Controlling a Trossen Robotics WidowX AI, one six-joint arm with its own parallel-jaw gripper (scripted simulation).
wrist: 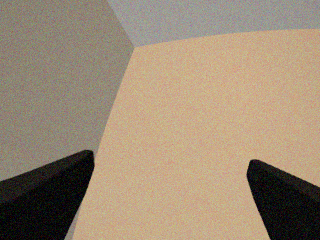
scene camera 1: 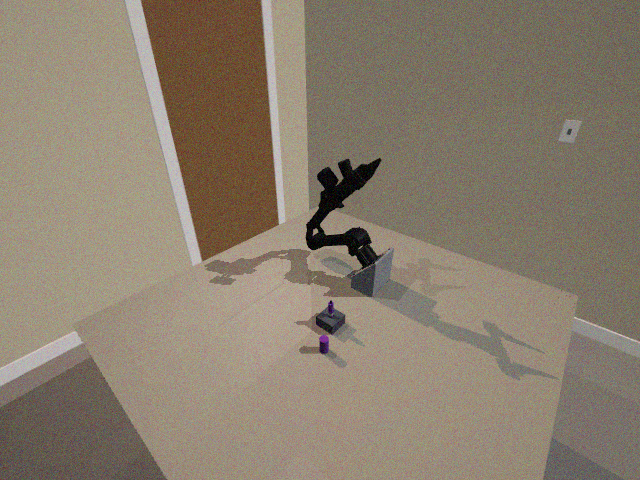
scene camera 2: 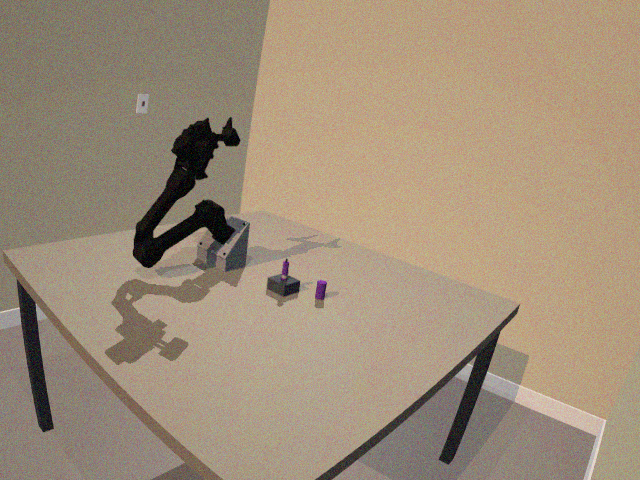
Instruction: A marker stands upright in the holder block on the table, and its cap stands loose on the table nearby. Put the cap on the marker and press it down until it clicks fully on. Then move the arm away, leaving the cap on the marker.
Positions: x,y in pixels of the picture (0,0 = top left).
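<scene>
The wrist view shows me my gripper, and so does scene camera 1. My gripper is there in scene camera 2 (219,118) as well. On my gripper, (wrist: 50,195) and (scene camera 1: 371,163) are the same spot.
</scene>
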